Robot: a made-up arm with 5 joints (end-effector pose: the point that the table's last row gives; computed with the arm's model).
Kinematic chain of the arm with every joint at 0, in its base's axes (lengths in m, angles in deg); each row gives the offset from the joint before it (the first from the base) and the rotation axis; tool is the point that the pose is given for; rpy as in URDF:
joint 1: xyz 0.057 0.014 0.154 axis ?
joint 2: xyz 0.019 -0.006 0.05 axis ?
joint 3: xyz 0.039 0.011 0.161 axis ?
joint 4: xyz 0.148 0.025 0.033 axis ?
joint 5: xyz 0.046 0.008 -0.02 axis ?
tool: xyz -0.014 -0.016 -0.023 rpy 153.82 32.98 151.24
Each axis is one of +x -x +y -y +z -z.
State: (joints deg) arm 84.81 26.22 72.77 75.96 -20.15
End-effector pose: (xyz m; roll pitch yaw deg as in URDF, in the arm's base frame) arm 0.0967 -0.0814 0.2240 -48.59 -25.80 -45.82
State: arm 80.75 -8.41 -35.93 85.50 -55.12
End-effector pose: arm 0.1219 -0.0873 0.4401 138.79 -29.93 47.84
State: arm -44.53 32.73 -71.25 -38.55 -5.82
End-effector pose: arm 0.2428 0.2310 0.4576 34.69 55.97 99.23
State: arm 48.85 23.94 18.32 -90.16 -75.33
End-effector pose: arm 0.2992 -0.1778 0.2563 61.24 22.10 88.41
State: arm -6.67 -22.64 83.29 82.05 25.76
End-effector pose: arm 0.1035 0.0331 0.2622 -23.20 -77.20 41.62
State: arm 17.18 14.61 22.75 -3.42 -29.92
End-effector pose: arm 0.2918 -0.0213 0.2288 148.32 -10.73 123.59
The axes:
joint 1: -z
joint 2: +y
joint 3: +y
joint 4: +y
joint 5: -x

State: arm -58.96 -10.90 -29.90 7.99 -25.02
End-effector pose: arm 0.1162 0.1768 0.4685 103.42 42.03 -174.40
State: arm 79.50 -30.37 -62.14 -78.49 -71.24
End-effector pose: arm 0.0937 0.1155 0.5561 -77.97 18.64 -36.58
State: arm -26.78 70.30 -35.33 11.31 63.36
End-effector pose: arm 0.3510 0.1739 0.1296 -142.66 -6.51 -135.31
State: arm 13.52 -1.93 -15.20 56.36 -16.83
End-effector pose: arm 0.2384 0.0006 0.3850 160.07 -8.74 133.09
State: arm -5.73 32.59 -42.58 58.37 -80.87
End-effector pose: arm 0.3202 0.0989 0.3267 134.59 -49.21 118.71
